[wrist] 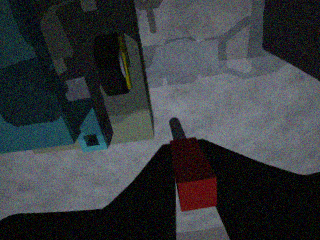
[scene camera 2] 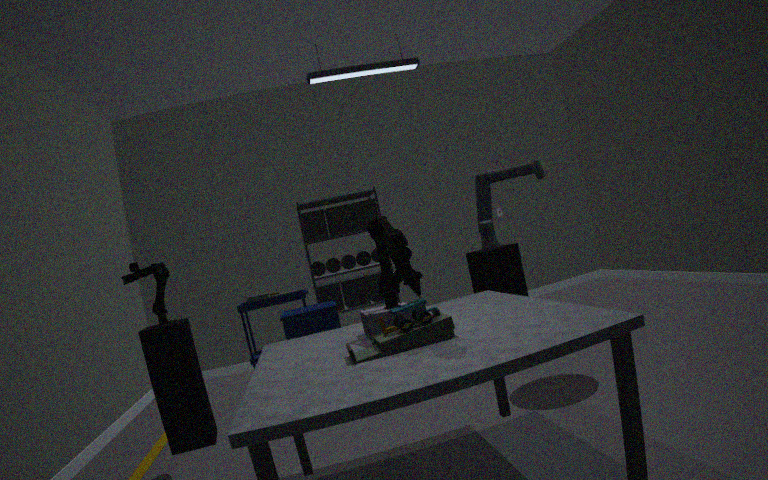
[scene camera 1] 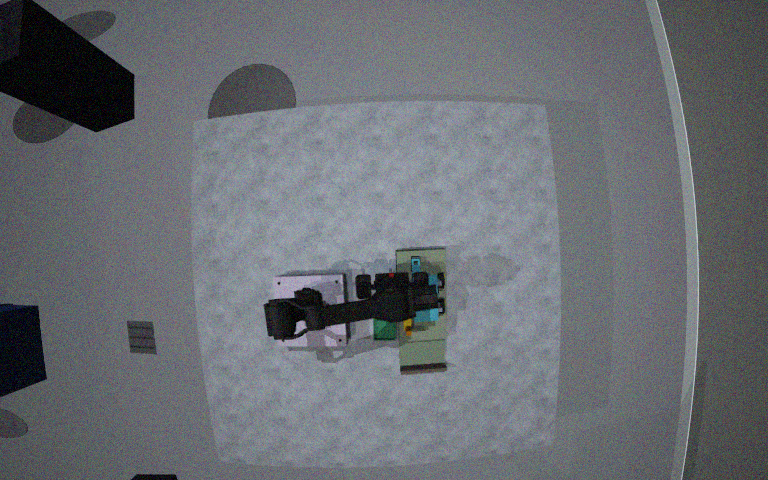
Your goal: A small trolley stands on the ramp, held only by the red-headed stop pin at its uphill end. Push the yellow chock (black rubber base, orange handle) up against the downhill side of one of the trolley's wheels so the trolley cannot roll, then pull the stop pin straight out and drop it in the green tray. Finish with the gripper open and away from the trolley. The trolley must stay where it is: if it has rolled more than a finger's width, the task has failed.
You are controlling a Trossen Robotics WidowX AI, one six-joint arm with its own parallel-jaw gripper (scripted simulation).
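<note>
A trolley is in view, along with the gripper, which carries a red-headed stop pin. The wrist view shows the gripper too.
</note>
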